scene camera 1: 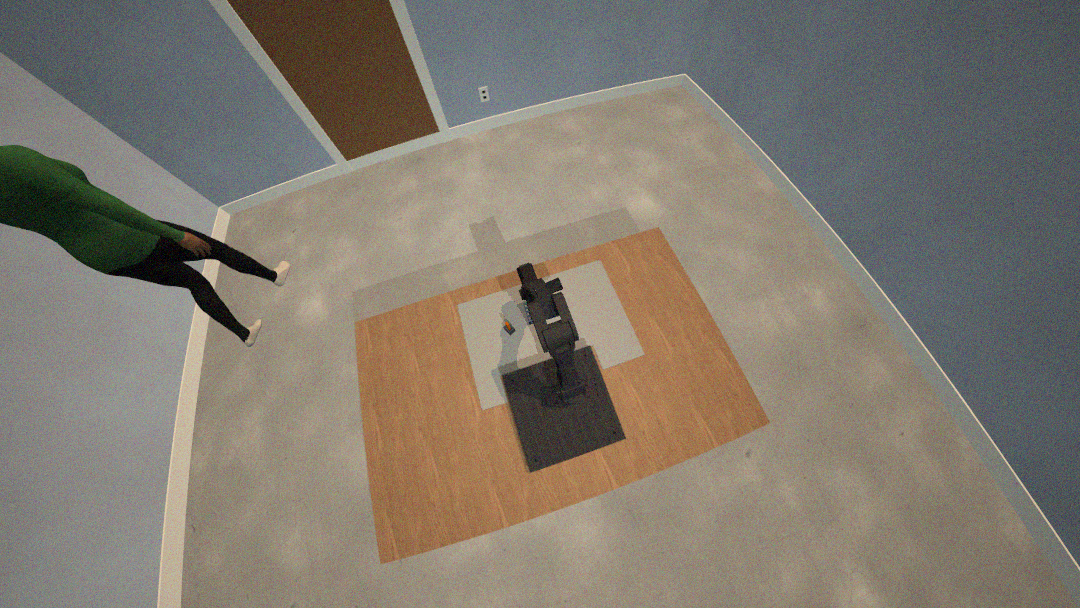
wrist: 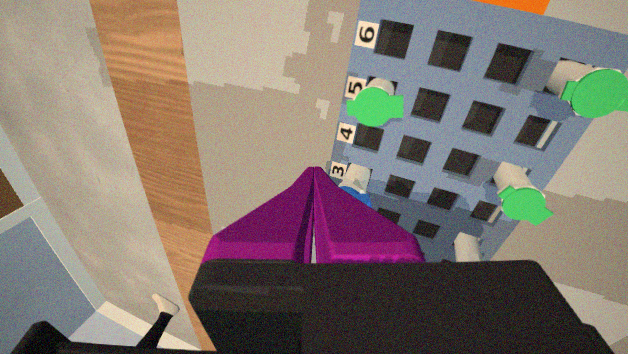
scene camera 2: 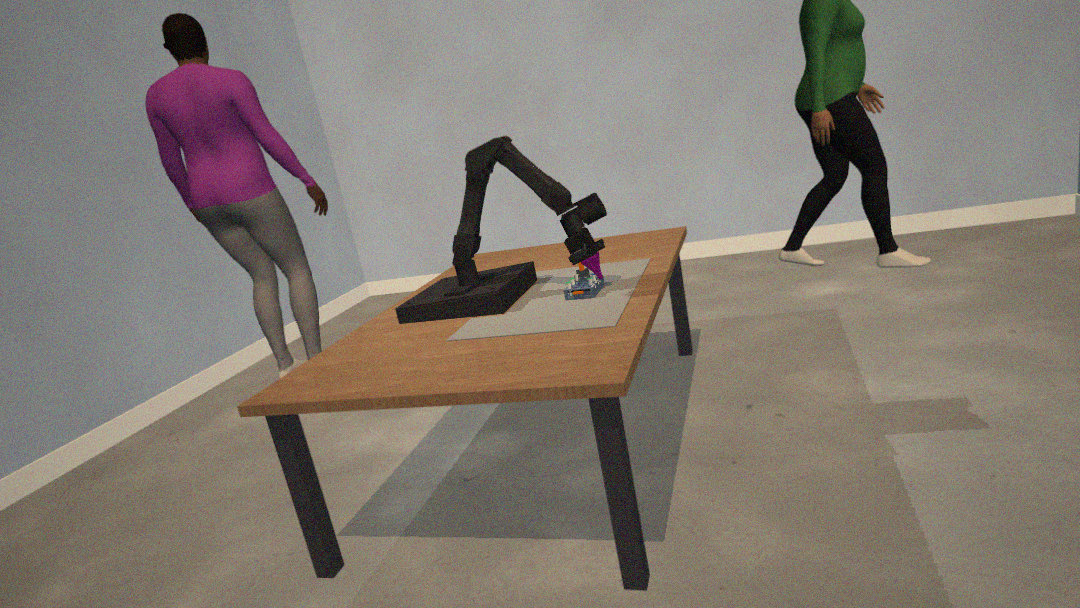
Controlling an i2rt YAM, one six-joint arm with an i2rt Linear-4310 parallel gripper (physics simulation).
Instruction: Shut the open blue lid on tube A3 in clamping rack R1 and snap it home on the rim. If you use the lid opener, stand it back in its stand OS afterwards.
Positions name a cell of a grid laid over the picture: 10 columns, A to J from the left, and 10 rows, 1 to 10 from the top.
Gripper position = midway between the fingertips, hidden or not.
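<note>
Gripper (wrist: F6) visible. Grey mat (wrist: E3) visible.
</note>
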